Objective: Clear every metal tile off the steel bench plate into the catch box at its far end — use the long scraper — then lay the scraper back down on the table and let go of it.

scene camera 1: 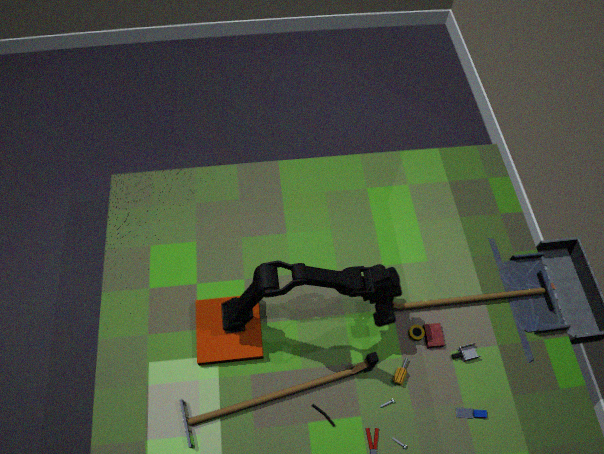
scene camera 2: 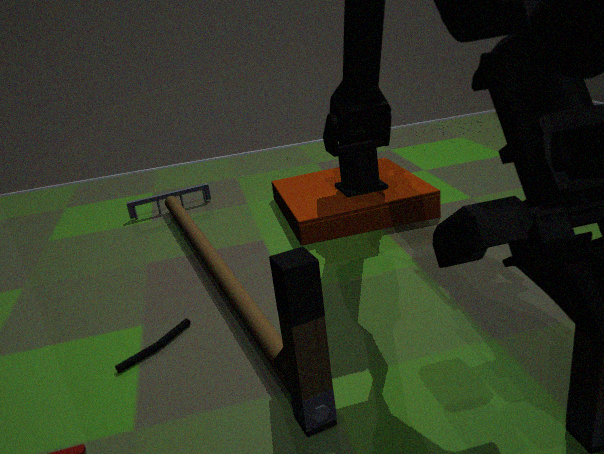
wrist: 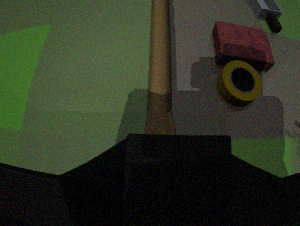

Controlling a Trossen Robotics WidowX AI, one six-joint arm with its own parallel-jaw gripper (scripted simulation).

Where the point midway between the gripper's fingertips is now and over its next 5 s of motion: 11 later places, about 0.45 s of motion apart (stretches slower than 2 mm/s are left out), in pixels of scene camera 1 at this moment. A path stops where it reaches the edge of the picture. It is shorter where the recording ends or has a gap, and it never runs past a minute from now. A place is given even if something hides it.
My gripper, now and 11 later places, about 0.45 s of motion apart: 391, 300; 396, 300; 401, 299; 401, 299; 397, 299; 392, 300; 387, 300; 384, 300; 378, 300; 374, 301; 370, 301; 365, 301
